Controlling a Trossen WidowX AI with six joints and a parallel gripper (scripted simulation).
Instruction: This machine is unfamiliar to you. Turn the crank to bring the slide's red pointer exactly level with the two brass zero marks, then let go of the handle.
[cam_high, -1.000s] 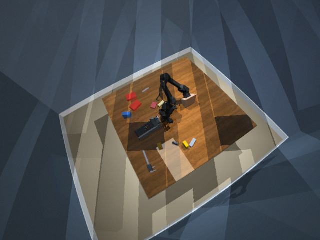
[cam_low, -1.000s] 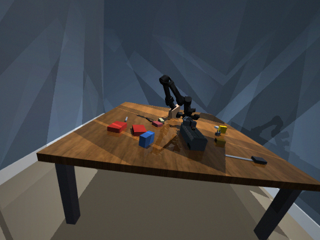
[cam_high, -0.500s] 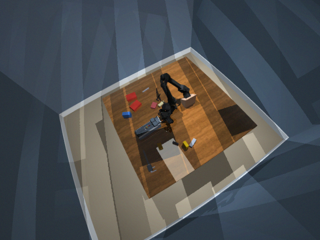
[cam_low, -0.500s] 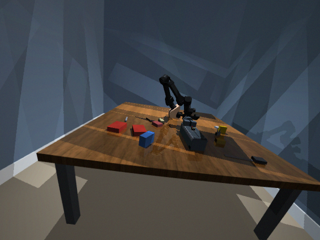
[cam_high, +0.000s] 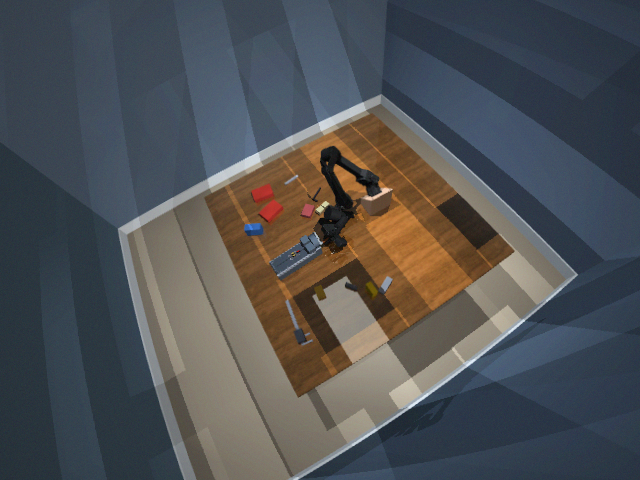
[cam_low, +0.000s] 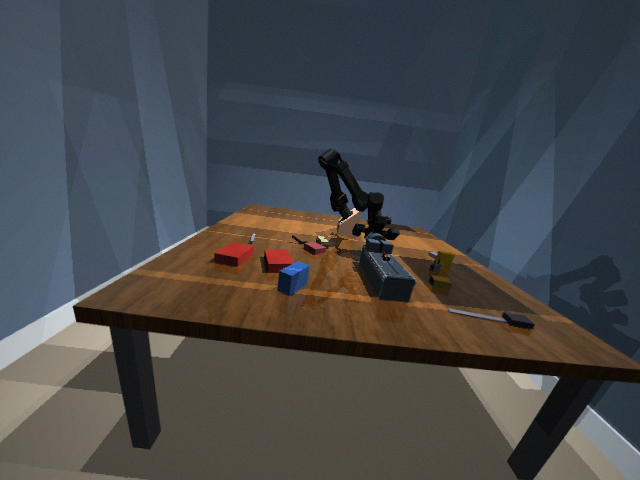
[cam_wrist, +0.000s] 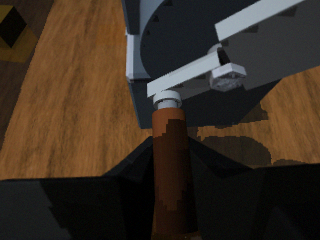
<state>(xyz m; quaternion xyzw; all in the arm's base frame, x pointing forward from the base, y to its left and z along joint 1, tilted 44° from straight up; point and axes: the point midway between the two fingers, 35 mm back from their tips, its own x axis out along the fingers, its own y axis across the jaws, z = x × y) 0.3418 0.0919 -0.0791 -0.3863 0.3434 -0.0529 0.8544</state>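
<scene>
Now: the brown crank handle 2 cm behind my gripper tip and 2 cm above it. Round my gripper tip: pink block: 25 cm to the right, 4 cm below, 1 cm behind; ochre block: 22 cm to the left, 12 cm ahead, 4 cm below; red pointer: 14 cm ahead, 4 cm above.
</scene>
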